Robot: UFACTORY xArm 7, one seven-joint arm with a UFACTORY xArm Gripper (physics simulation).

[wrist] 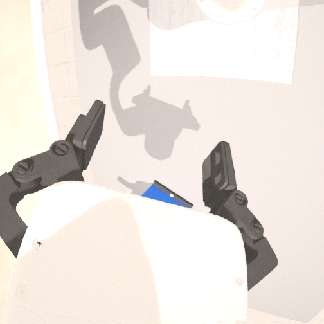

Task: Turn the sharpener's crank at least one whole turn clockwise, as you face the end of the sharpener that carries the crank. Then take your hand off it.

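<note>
The sharpener point(162, 195) shows in part as a blue body with a dark edge strip and a small white dot, low in the middle of the wrist view. The white gripper housing hides the rest of it, and its crank does not show. My gripper point(159, 134) is open and empty, with its dark fingers wide apart. The visible part of the sharpener lies between the lines of the two fingers, nearer the right finger, and apart from both.
A white sheet point(220, 55) lies at the top right, with part of a round white base point(232, 12) at its upper edge. The grey table top point(280, 150) carries the arm's shadow at upper left. The table's left edge borders a pale tiled floor point(59, 65).
</note>
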